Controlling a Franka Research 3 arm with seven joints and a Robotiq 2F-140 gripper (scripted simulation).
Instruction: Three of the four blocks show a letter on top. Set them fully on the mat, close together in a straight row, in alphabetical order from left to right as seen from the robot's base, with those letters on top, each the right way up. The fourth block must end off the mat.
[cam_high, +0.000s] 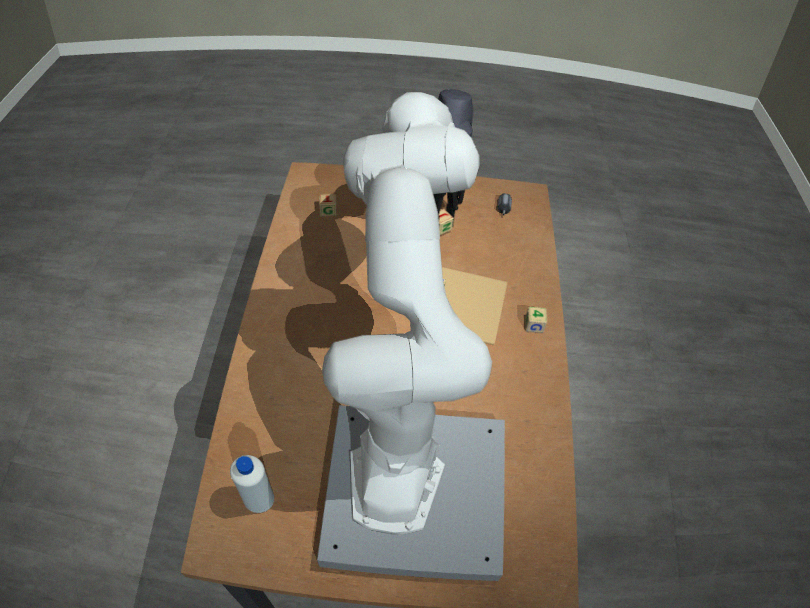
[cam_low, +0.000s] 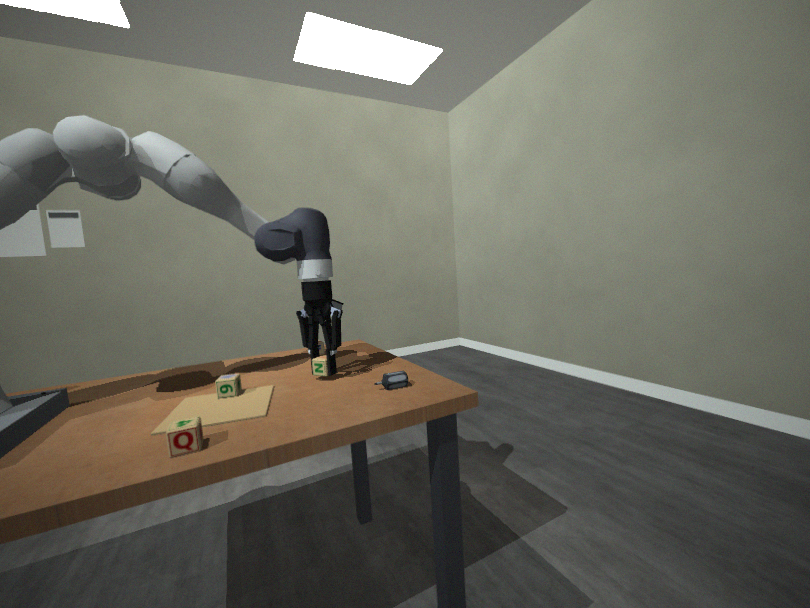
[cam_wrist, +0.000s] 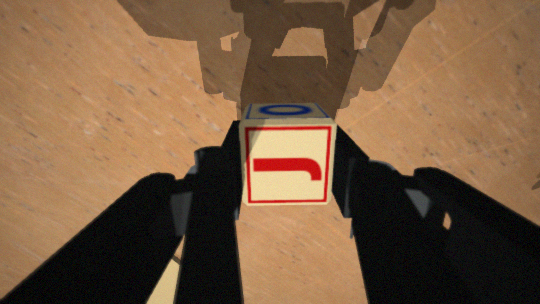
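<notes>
Now: hand 240 mm past the tan mat, 70 mm to the left of it and 40 mm above it. Round my hand: small dark object: 170 mm to the right, 120 mm ahead, 30 mm below; then block: 280 mm behind, 250 mm to the right, 20 mm below.
</notes>
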